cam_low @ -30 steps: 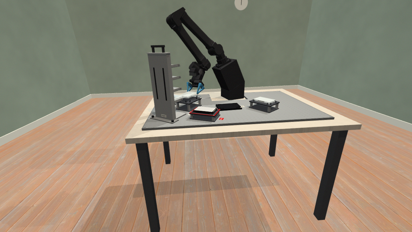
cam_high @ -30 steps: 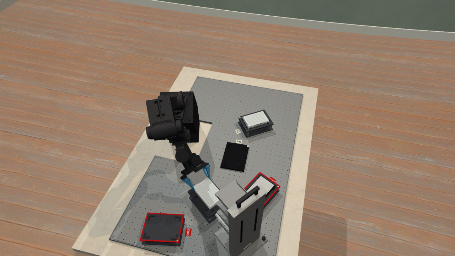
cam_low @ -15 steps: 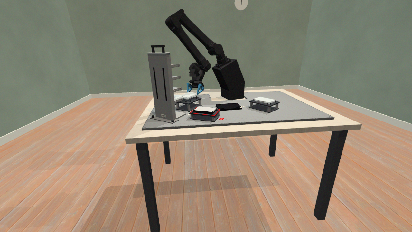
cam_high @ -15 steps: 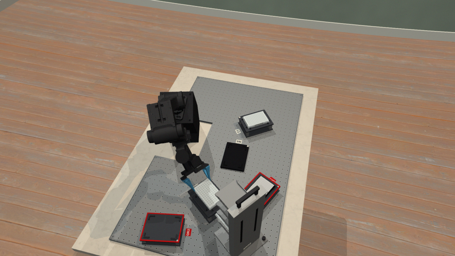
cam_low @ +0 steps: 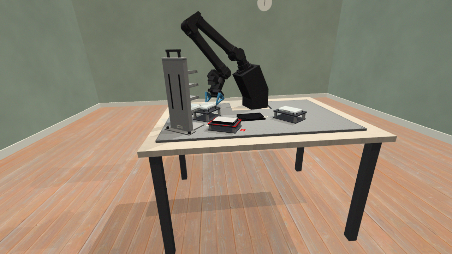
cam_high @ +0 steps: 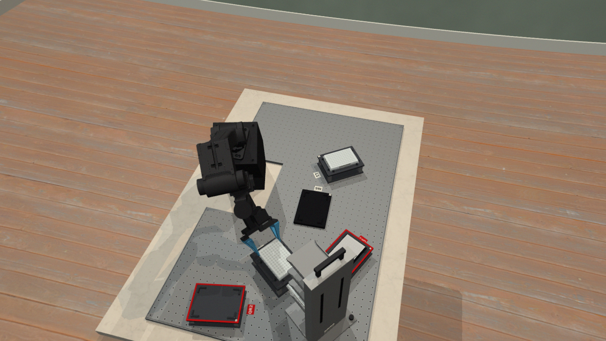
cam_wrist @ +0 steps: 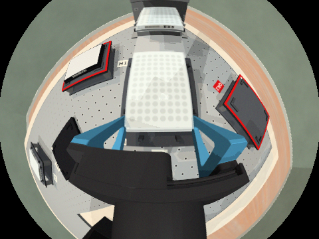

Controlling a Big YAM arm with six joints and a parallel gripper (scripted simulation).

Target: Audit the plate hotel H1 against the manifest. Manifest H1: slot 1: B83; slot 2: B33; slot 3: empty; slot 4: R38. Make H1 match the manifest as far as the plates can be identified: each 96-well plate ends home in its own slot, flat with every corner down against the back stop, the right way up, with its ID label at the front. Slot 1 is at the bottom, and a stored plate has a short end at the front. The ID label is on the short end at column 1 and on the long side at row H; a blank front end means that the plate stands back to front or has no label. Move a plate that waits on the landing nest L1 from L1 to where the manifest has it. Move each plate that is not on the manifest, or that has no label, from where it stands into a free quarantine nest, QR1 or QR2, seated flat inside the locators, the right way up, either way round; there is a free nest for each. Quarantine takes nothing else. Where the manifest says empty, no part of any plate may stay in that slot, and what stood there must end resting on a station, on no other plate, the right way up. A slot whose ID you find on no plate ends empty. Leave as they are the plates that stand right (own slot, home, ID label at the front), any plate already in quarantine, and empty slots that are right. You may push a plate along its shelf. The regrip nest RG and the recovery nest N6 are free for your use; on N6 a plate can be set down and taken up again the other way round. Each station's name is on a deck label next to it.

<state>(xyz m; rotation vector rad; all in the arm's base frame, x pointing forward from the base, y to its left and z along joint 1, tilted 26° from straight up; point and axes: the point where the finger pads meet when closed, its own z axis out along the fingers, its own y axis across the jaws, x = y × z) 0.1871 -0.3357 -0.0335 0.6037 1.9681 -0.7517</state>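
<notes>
Right now the regrip nest RG is 4 cm ahead of my hand, 4 cm to the right of it and 3 cm below it. The rest, counted from my hand: red-edged quarantine nest QR1: 26 cm ahead, 4 cm to the left, 5 cm below; H1 deck label: 19 cm ahead, 4 cm to the right, 9 cm below; red-edged quarantine nest QR2: 13 cm behind, 19 cm to the right, 5 cm below.
</notes>
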